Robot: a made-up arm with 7 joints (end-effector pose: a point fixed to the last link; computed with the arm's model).
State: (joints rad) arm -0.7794 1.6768 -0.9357 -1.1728 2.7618 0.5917 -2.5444
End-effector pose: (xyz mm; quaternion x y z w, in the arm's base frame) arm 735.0 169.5 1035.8 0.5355 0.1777 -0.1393 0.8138
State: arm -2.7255 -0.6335 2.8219 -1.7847 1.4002 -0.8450 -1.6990
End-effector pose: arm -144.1 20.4 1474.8 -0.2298 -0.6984 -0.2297 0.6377
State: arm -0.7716 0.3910 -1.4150 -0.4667 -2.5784 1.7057 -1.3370
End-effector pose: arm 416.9 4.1 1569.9 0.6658 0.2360 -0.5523 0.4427
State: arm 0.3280 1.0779 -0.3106 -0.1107 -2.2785 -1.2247 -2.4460
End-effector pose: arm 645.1 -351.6 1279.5 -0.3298 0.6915 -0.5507 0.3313
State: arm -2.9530 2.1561 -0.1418 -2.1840 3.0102 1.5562 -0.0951
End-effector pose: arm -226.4 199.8 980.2 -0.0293 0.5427 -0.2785 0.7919
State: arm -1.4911 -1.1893 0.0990 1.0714 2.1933 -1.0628 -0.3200
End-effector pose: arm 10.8 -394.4 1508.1 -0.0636 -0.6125 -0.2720 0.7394
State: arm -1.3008 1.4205 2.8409 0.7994 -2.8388 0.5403 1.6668
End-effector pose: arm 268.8 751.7 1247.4 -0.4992 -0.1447 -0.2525 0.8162
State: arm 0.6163 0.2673 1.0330 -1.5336 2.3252 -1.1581 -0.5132
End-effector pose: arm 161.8 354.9 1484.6 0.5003 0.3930 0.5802 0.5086
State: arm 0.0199 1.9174 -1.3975 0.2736 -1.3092 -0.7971 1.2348
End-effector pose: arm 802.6 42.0 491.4 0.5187 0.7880 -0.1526 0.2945
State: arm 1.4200 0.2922 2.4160 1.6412 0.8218 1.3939 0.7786
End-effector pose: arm -185.6 163.7 1360.2 -0.8032 -0.3290 -0.1204 0.4818
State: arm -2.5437 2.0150 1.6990 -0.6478 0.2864 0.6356 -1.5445
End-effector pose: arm -738.0 216.1 493.0 -0.6334 -0.0779 0.6155 0.4625
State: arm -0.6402 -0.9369 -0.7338 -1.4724 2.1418 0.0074 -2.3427
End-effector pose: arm -288.5 -612.2 964.9 0.5419 -0.7151 0.4395 0.0423
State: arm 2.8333 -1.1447 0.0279 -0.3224 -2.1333 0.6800 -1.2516
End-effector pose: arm 818.2 314.7 1042.3 0.0879 0.6375 -0.2785 0.7129
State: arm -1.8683 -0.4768 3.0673 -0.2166 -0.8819 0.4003 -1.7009
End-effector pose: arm 73.8 -196.9 1788.3 0.4686 0.0277 0.3941 0.7902
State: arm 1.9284 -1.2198 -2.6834 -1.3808 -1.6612 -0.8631 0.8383
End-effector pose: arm -9.1 364.4 1528.6 0.4347 0.0101 0.6302 0.6433
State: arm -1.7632 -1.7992 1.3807 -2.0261 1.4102 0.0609 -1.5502
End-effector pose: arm -365.7 -306.1 775.1 0.5043 -0.5827 -0.6350 0.0546
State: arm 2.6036 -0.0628 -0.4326 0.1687 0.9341 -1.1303 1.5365
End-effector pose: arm 73.6 54.8 1783.4 0.5070 0.3556 0.3866 0.6834
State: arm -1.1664 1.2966 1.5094 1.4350 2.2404 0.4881 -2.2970
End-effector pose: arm 607.6 305.4 1064.4 -0.4094 0.1706 -0.6138 0.6531
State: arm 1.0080 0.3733 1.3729 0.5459 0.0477 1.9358 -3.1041
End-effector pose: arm -30.9 -352.8 1574.1 0.5745 -0.8045 -0.1226 0.0878
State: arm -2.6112 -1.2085 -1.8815 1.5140 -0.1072 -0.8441 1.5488
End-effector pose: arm 288.8 -599.3 1049.7 0.6603 -0.3601 0.6196 0.2248
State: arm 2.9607 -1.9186 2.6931 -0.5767 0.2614 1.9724 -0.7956
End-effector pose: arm 764.6 112.8 791.3 0.1862 0.9743 -0.1252 0.0183
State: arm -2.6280 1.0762 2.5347 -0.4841 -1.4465 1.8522 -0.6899
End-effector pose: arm -686.8 317.5 1032.9 -0.6831 0.2006 0.0179 0.7021
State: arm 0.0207 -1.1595 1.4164 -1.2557 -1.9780 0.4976 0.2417
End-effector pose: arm -478.7 480.4 1075.4 -0.4560 -0.5233 -0.3610 0.6229
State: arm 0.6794 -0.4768 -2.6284 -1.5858 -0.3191 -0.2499 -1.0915
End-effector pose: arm 2.1 -295.5 1435.5 -0.3752 0.4457 -0.7921 0.1822
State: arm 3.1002 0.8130 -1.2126 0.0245 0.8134 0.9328 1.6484
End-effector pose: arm -700.7 25.3 1428.4 -0.1973 -0.6432 0.6521 0.3495
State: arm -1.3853 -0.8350 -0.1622 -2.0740 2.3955 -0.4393 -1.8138
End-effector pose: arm 11.6 -473.2 807.4 0.9105 -0.3868 -0.1200 0.0831
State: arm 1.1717 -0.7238 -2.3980 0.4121 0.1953 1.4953 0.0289
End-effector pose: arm -110.8 604.0 1398.5 -0.6701 0.4096 -0.0807 0.6138
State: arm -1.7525 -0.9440 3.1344 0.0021 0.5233 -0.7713 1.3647
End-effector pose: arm 127.0 -623.4 1528.8 0.3939 0.0717 0.9071 0.1297
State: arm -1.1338 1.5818 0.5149 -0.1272 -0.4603 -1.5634 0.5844
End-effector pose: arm 318.8 796.7 1075.2 0.1969 -0.2024 0.1023 0.9538
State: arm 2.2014 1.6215 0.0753 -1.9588 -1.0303 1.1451 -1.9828
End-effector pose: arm -108.6 -241.0 1268.8 0.5862 0.0924 -0.0222 0.8045
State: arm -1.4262 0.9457 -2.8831 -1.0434 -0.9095 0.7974 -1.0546
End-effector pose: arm 267.0 749.4 955.9 -0.5439 -0.0050 -0.3412 0.7666
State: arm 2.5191 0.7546 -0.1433 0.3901 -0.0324 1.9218 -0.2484
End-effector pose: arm -479.7 -351.8 1332.5 0.8830 0.4018 -0.2423 0.0076
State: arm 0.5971 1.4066 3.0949 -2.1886 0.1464 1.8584 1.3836
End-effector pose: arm 323.0 -133.2 633.5 0.7446 0.3783 0.1355 0.5330
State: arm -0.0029 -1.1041 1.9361 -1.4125 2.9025 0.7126 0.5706
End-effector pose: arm -336.8 459.1 1199.7 -0.6540 -0.0240 -0.1363 0.7437
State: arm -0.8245 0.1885 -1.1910 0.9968 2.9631 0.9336 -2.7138
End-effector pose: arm 36.8 453.1 1612.2 0.1873 0.1180 0.5558 0.8013
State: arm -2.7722 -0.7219 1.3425 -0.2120 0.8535 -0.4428 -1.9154
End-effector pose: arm 465.5 -308.8 1590.1 0.4853 -0.1913 0.7110 0.4716
